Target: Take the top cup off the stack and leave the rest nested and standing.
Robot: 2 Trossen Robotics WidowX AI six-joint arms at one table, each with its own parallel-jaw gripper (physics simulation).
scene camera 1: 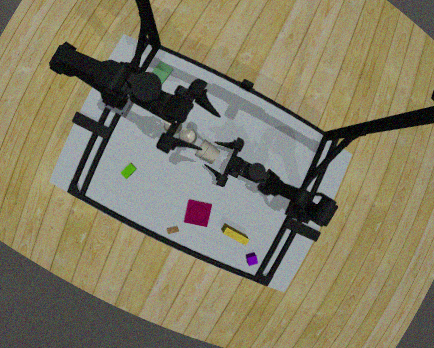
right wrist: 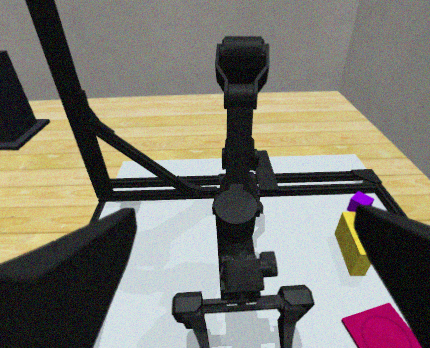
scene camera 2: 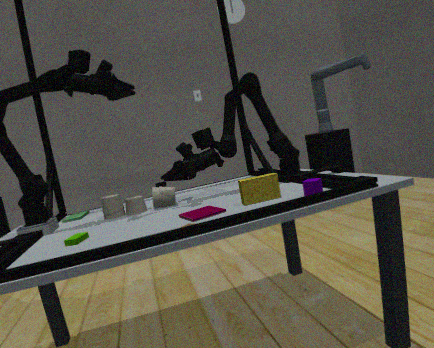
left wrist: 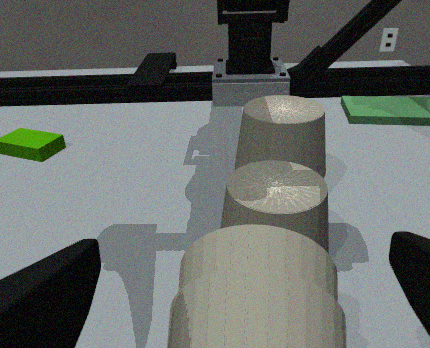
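Pixels of known places: left gripper, between the fingertips: [scene camera 1: 209, 153] [scene camera 2: 162, 179] [left wrist: 245, 249]; right gripper, between the fingertips: [scene camera 1: 210, 133] [right wrist: 245, 217] [scene camera 2: 134, 90]; left arm's base, origin of its link: [scene camera 1: 299, 208] [scene camera 2: 291, 173]; right arm's base, origin of its link: [scene camera 1: 119, 100] [scene camera 2: 37, 222] [left wrist: 249, 67].
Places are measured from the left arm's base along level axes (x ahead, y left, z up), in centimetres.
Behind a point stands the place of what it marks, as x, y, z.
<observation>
Beige nested cups [scene camera 1: 206, 152] {47.5, -5.1, 5.0} [scene camera 2: 164, 197] {47.3, -2.2, 1.7} [left wrist: 257, 295] {46.8, -5.7, 5.0} appear to lie on their side, with a stepped rim in the left wrist view; how many are nested is unclear. One beige cup [scene camera 1: 188, 135] {56.6, -8.5, 3.1} [scene camera 2: 135, 205] {57.0, -5.0, 0.8} [left wrist: 275, 187] {56.5, -8.2, 3.1} stands upside down beyond them, and another beige cup [scene camera 2: 112, 206] {64.4, -6.7, 2.0} [left wrist: 282, 110] {64.0, -10.0, 5.1} stands upside down behind that. My left gripper [scene camera 1: 211, 155] {46.4, -5.2, 7.5} [scene camera 2: 163, 180] {46.4, -5.2, 7.5} is open and empty, just above the near end of the lying cups. My right gripper [scene camera 1: 210, 132] {49.3, -7.6, 38.8} [scene camera 2: 134, 92] {49.3, -7.6, 38.8} is open and empty, high above the table.
A green pad [scene camera 1: 162, 72] {78.7, -29.4, -1.2} [left wrist: 385, 110] {78.4, -25.5, -1.1} and a lime block [scene camera 1: 128, 170] {74.0, 14.1, -0.6} [left wrist: 30, 143] {72.5, 13.6, -0.6} flank the standing cups. A magenta square [scene camera 1: 198, 213] {40.2, 18.8, -1.4}, brown piece [scene camera 1: 172, 230] {47.4, 30.0, -1.4}, yellow block [scene camera 1: 235, 234] {23.8, 19.9, 4.8} [scene camera 2: 259, 189] {23.7, 22.0, 1.5} and purple cube [scene camera 1: 252, 259] {11.2, 28.2, 1.9} lie toward the lower table edge. A black frame [scene camera 1: 165, 236] {48.8, 34.2, -0.5} borders the table.
</observation>
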